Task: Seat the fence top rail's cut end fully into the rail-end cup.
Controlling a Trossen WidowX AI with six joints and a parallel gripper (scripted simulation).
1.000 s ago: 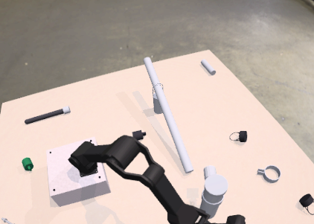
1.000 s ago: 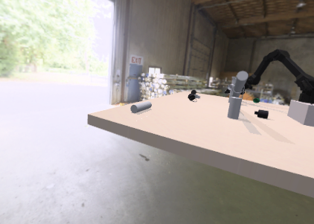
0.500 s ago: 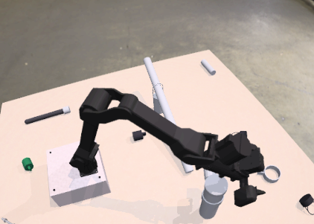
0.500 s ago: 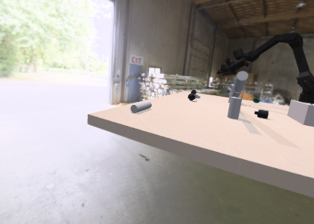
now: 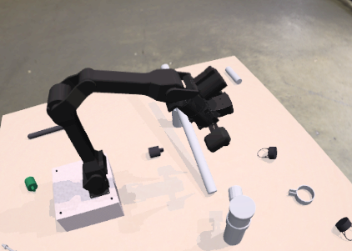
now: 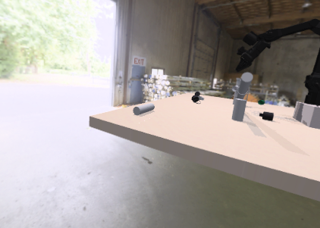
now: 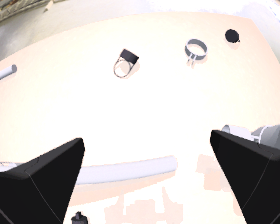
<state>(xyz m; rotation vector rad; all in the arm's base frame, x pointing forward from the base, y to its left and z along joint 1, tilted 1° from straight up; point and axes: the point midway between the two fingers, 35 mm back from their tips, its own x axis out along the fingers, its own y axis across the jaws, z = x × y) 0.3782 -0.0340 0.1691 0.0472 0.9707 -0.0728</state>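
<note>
Right now my gripper tip is 16 cm to the left of the rail-end cup, 11 cm above it and 2 cm past it. The rest, counted from my gripper tip: line post: 31 cm to the left, 14 cm below, 4 cm behind; short tube: 52 cm to the left, 33 cm ahead, 22 cm below.
</note>
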